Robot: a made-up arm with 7 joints.
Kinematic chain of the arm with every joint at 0, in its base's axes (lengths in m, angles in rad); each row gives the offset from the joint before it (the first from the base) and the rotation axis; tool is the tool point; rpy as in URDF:
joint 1: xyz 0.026 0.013 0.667 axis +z
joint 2: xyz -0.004 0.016 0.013 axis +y
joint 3: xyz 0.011 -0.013 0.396 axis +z
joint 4: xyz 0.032 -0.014 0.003 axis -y
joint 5: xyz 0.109 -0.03 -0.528 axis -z
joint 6: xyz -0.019 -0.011 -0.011 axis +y
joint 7: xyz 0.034 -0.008 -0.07 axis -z
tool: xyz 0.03 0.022 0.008 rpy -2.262 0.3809 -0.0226
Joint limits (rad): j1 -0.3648..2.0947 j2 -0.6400..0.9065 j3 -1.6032..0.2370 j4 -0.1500..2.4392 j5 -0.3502..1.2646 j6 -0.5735..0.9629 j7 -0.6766..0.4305
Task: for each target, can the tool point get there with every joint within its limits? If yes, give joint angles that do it. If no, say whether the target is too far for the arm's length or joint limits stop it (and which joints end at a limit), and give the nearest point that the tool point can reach.
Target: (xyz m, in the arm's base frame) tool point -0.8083 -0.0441 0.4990
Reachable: no: joint limits stop it (at a limit: joint 1, joint 2, joint 3, joint 5, joint 7) | nearest point -0.2436 -0.1100 0.5946 | short by 0.576 m
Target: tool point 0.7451 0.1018 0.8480
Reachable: yes | joints 0.2534 0.2342 -0.0888 1.3209 -0.2241 0.7459 -0.2276
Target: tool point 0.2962 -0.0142 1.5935
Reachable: yes | joints 1.4142 -0.4101 -0.4331 2.1367 1.0659 -0.2208 0.0232
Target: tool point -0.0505 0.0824 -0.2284
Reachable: no: joint limits stop it (at a limit: joint 1, joint 2, joint 5, joint 7) | nearest point -0.0924 0.1790 0.2631 | short by 0.503 m
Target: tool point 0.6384 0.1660 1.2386
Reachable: yes | joints 1.8495 -0.1670 -1.4233 1.6273 -0.0055 0.2803 -0.5071
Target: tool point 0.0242 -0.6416 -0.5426
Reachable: no: too far | nearest point 0.2062 -0.3338 0.3028 | short by 0.918 m
